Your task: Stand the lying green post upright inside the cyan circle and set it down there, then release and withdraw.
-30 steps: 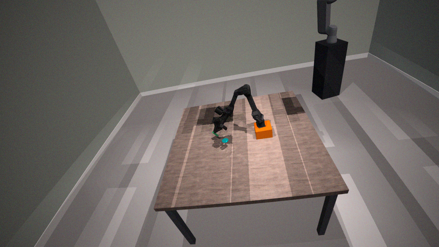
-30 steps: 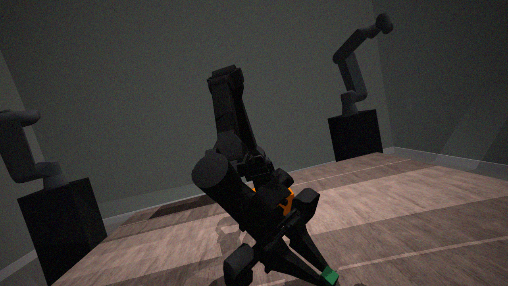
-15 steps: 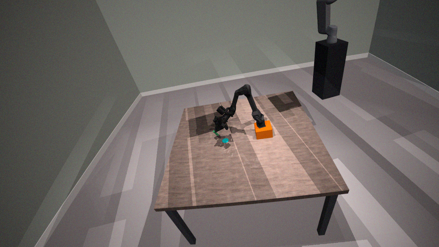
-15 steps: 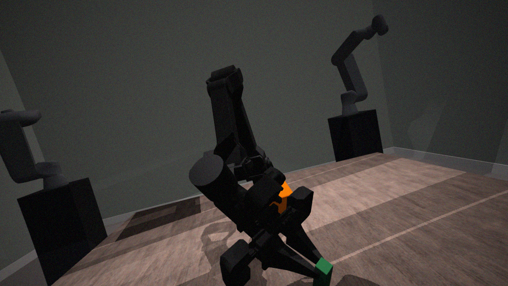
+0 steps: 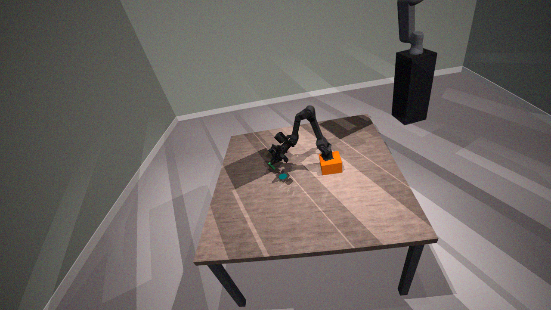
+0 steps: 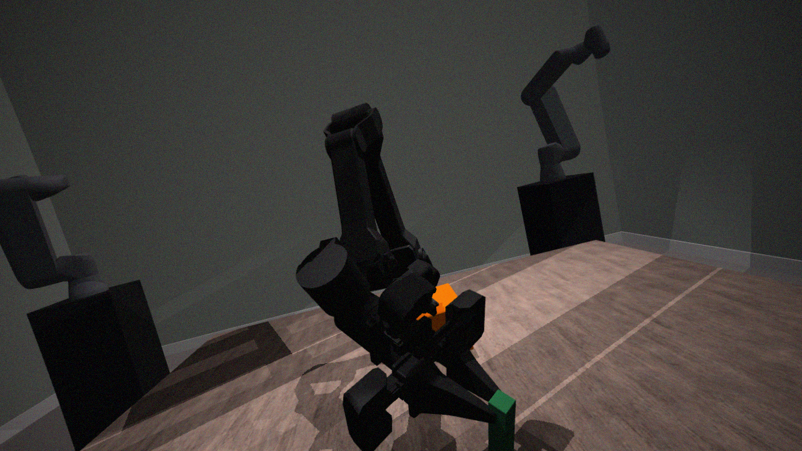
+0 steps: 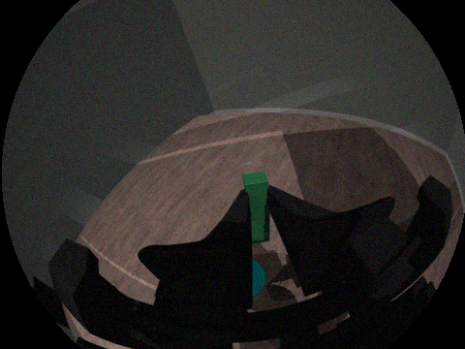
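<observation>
My gripper tip is now 6 cm past the cyan circle, 2 cm to the right of it and 12 cm above it. Round my gripper tip: green post: 1 cm behind, 2 cm below.
</observation>
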